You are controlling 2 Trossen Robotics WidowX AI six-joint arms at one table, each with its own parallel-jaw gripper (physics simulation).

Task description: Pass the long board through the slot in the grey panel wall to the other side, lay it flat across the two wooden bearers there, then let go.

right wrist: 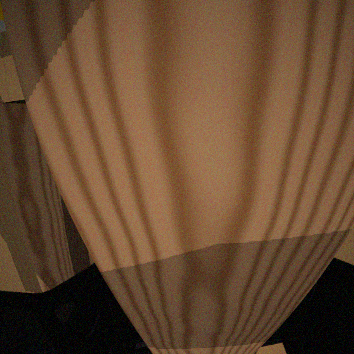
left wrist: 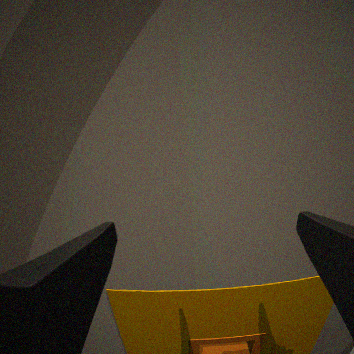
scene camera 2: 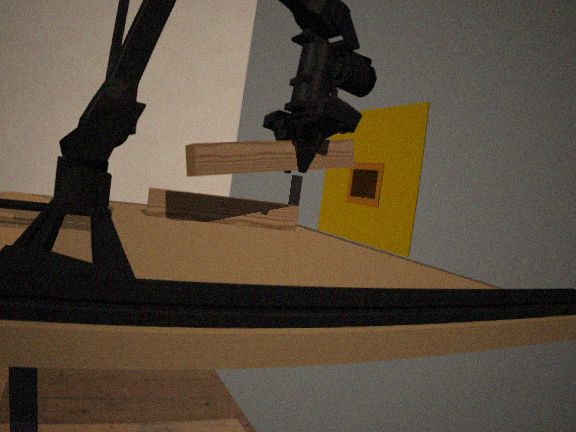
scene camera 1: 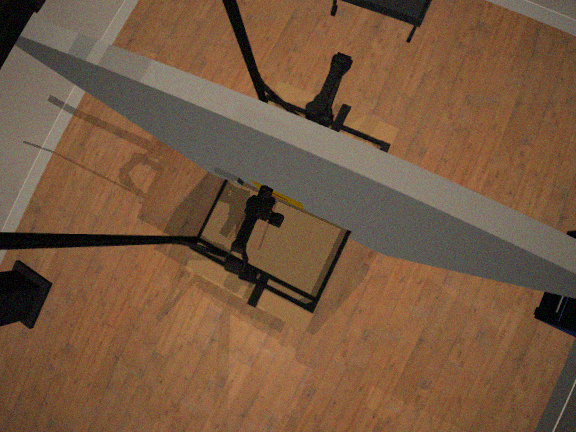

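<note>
The long board (scene camera 2: 235, 157) (right wrist: 210, 125) is nearly level in the air. My right gripper (scene camera 1: 258, 204) (scene camera 2: 296, 170) (right wrist: 215, 265) is shut on it, towards its wall-side end. That end stands near the slot (scene camera 2: 364, 184) and looks a little higher in scene camera 2; the gap between them is unclear. The slot has an orange rim on a yellow plate (scene camera 2: 385, 135) (scene camera 1: 280, 195) (left wrist: 150, 312) on the grey panel wall (scene camera 1: 300, 145) (scene camera 2: 475, 150) (left wrist: 200, 150). My left gripper (left wrist: 208, 227) is open and empty on the other side, facing the wall above the slot. The bearers do not show.
A second wooden board (scene camera 2: 270, 217) (right wrist: 40, 200) lies on the table (scene camera 2: 225, 255) (scene camera 1: 295, 250), below and behind the held one. A dark upright piece (scene camera 2: 295, 190) stands by its wall-side end. A black frame bar (scene camera 2: 325, 305) runs along the near table edge.
</note>
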